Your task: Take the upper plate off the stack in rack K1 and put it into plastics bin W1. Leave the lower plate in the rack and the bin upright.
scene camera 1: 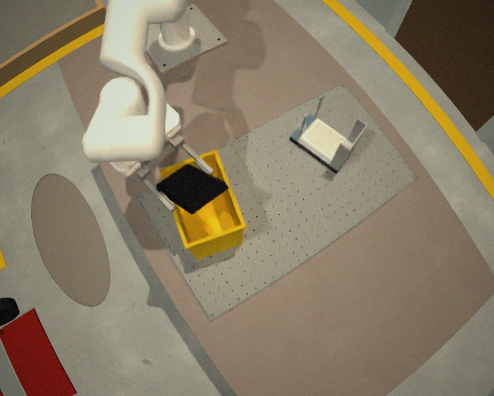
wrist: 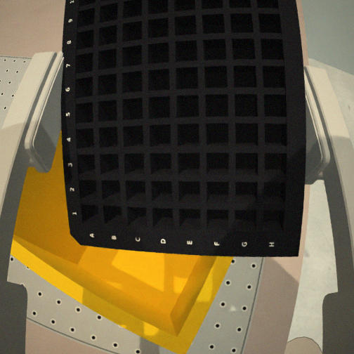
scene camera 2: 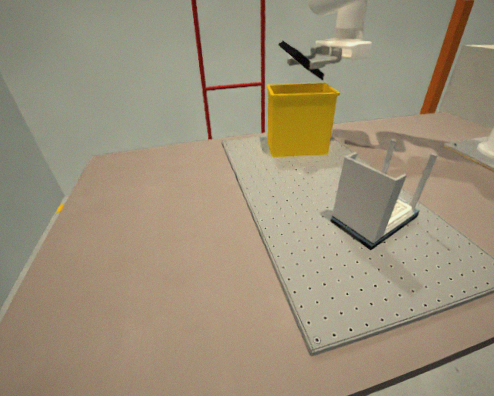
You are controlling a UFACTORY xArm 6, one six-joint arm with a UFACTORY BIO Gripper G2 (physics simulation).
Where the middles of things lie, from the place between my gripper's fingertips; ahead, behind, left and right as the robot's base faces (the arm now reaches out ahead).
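The black plate (scene camera 1: 190,188) is 10 mm above my hand and 10 mm behind it, and going by their middles, it is the nearest to my hand of the things named here. I also see the yellow bin W1 (scene camera 2: 300,116), which is 10 mm behind my hand, 10 mm to the left of it and 150 mm below it.
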